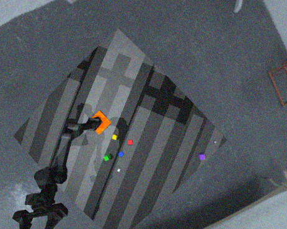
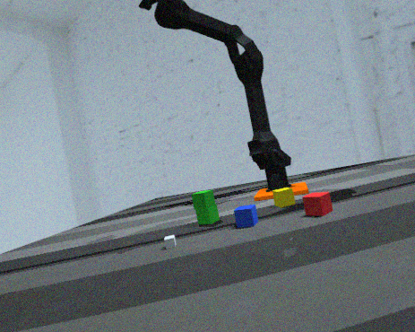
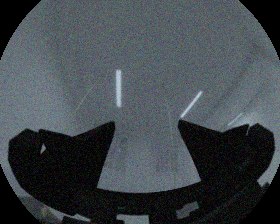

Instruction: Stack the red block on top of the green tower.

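Now: gripper tip 72 cm above the red block, 32 cm to the right of it and 1 cm short of it. Round my gripper tip: blue block 72 cm below, 20 cm to the left, 4 cm ahead; small white cube 73 cm below, 13 cm ahead, 10 cm to the left; yellow block 72 cm below, 25 cm to the left, 10 cm behind.
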